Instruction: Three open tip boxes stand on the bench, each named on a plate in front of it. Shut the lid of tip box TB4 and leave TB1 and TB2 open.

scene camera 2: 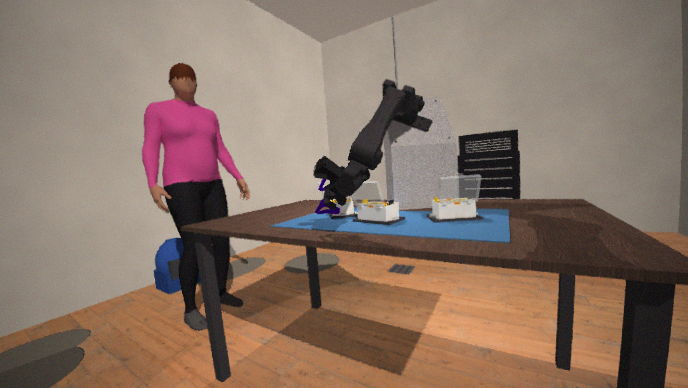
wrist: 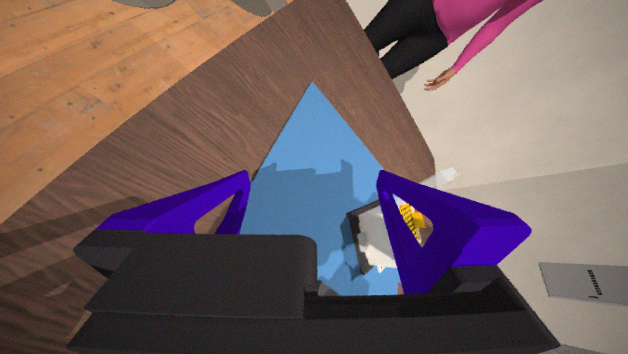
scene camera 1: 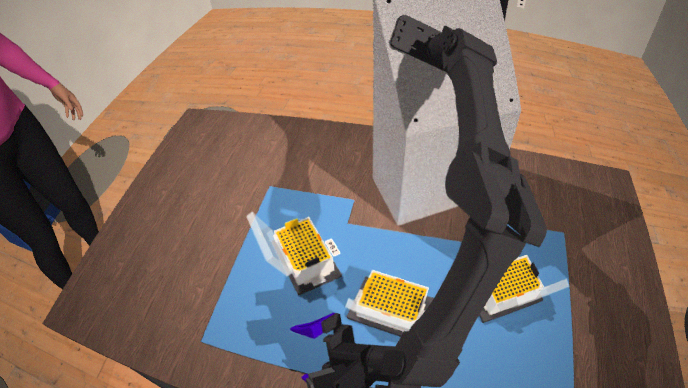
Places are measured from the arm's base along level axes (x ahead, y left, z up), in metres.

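Pixels of known places: gripper, between the fingertips: (scene camera 2: 318, 201) (wrist: 313, 177) (scene camera 1: 298, 352); arm's base, origin of its link: (scene camera 2: 409, 119) (scene camera 1: 439, 50).
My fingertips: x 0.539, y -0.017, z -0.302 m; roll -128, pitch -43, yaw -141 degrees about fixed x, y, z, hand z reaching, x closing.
Note:
Ahead of a thing's pixels: the offset from my fingertips to its top centre. "pt": to the spot under its first point. Level surfaces: height alone.
Tip box TB4 @(dz -0.027, dx -0.229, dy -0.127 m) (scene camera 1: 302, 245) (scene camera 2: 345, 208) (wrist: 375, 240) stands at the mat's left in scene camera 1, its plate @(pt dz -0.091, dx -0.274, dy -0.096 m) (scene camera 1: 332, 247) beside it. Its clear lid @(pt dz +0.051, dx -0.142, dy -0.162 m) (scene camera 1: 262, 242) (wrist: 447, 177) is open, leaning outward to the left. The middle box @(dz -0.027, dx -0.207, dy +0.089 m) (scene camera 1: 392, 296) (scene camera 2: 378, 212) and the right box @(dz -0.027, dx -0.346, dy +0.294 m) (scene camera 1: 517, 280) (scene camera 2: 454, 210) are open, with lids up; which is TB1 and which TB2 I cannot tell. My gripper (scene camera 1: 302, 353) (scene camera 2: 319, 200) (wrist: 313, 177) is open and empty, above the mat on the near side of TB4. One finger partly covers TB4 in the wrist view.
The boxes stand on a blue mat @(dz -0.093 m) (scene camera 1: 525, 350) (scene camera 2: 425, 232) on the brown table @(dz -0.096 m) (scene camera 1: 150, 240). My arm passes over the mat between the middle and right boxes in scene camera 1, partly covering both. A grey block (scene camera 1: 435, 160) stands behind. A person (scene camera 2: 190, 145) stands beyond the table's left side.

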